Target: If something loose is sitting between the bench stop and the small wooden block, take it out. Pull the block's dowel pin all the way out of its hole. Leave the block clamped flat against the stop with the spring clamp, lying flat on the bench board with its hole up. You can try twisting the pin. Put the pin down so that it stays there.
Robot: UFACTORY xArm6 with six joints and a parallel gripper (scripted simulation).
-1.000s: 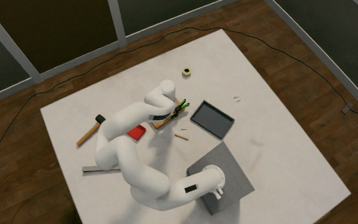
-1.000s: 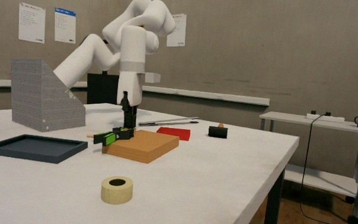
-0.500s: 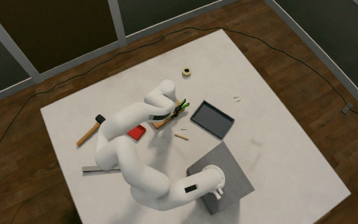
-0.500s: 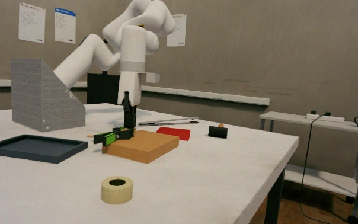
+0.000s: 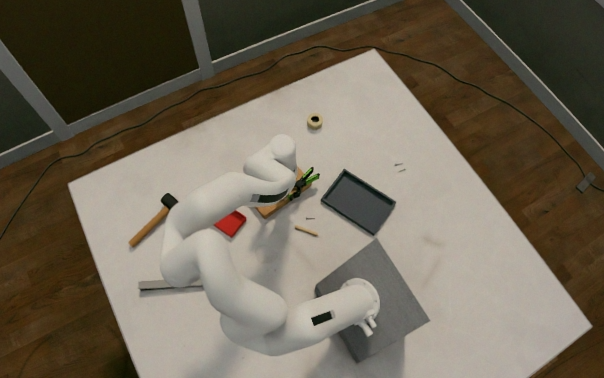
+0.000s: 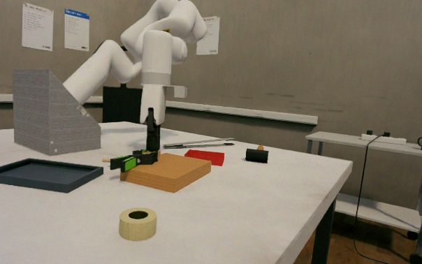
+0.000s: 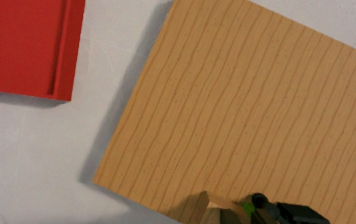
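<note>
Right now my hand is 20 mm above the dowel pin. Also, from my hand: loose dowel: 130 mm behind, 10 mm to the right, 70 mm below; then small wooden block: 40 mm below; then red tray: 40 mm ahead, 200 mm to the left, 70 mm below.
</note>
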